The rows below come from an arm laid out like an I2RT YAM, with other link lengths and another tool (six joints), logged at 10 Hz.
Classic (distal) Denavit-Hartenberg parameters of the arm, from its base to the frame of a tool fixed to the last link. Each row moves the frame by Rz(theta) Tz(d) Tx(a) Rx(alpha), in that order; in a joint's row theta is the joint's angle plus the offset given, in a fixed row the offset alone. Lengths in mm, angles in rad.
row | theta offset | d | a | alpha
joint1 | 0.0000 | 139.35 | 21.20 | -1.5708
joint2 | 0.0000 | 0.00 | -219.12 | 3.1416
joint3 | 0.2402 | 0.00 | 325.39 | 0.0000
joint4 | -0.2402 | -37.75 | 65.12 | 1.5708
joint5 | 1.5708 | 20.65 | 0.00 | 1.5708
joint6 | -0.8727 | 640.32 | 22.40 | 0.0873
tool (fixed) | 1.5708 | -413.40 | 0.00 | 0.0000
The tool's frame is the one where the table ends.
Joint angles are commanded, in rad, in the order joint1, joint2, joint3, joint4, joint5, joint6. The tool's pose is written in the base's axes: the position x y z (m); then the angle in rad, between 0 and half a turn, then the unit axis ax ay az. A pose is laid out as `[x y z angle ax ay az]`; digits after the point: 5 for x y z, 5 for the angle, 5 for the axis.
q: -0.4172, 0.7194, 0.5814, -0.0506, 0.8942, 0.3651
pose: [0.25223 -0.29078 0.24279 2.32675 0.23904 0.75142 -0.61500]
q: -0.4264, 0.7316, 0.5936, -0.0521, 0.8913, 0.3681
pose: [0.25175 -0.29369 0.24431 2.33001 0.24232 0.75028 -0.61511]
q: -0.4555, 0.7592, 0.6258, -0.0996, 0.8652, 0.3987
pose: [0.24992 -0.30035 0.24066 2.34746 0.24864 0.75732 -0.60386]
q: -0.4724, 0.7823, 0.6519, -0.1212, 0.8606, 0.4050
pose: [0.24755 -0.30520 0.24163 2.36587 0.25196 0.75807 -0.60154]
